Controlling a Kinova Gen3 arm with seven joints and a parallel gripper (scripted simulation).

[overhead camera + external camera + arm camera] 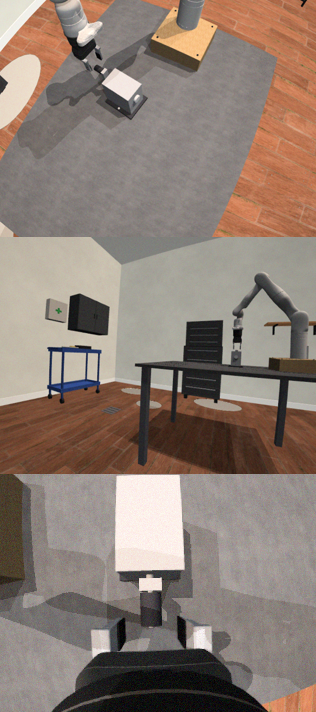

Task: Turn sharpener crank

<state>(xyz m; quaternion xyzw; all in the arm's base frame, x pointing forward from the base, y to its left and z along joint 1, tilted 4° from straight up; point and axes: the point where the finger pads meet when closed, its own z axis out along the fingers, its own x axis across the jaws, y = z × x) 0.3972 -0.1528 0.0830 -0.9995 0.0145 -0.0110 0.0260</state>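
Now: the dark handle 2 cm to the left of my hand and 4 cm below it.
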